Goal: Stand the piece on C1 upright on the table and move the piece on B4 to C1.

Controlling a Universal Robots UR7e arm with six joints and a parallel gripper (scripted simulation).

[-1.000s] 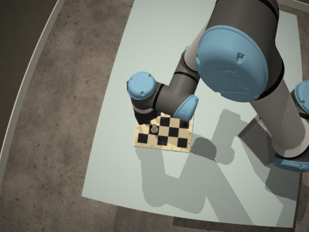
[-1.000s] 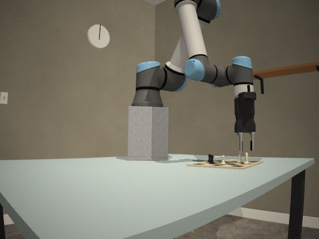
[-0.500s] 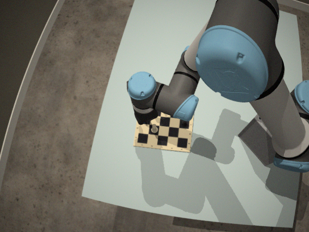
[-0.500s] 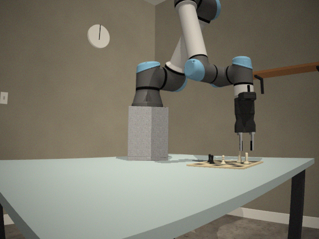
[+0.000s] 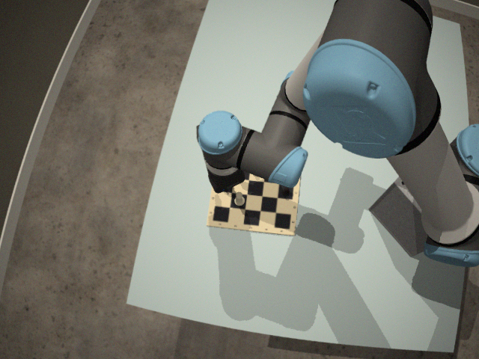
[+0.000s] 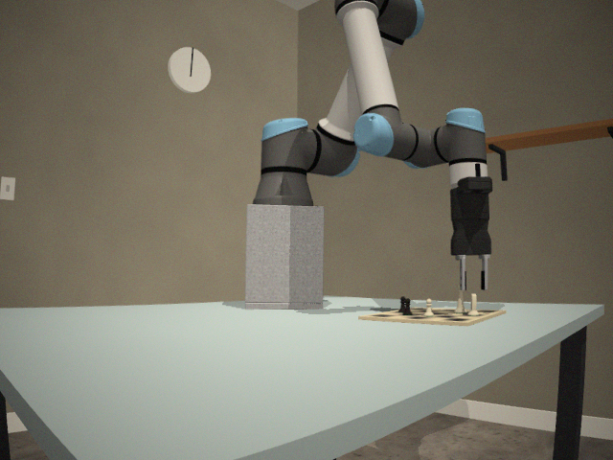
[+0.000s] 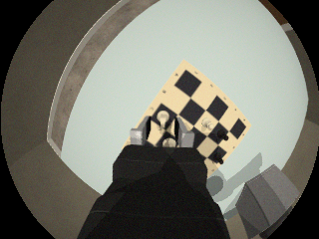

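Now: the white king 40 mm to the left of my hand, 40 mm behind it and 30 mm below it. The rest, counted from my hand: white pawn: 80 mm behind, 50 mm below, 40 mm to the right; then chessboard: 80 mm behind, 70 mm below.
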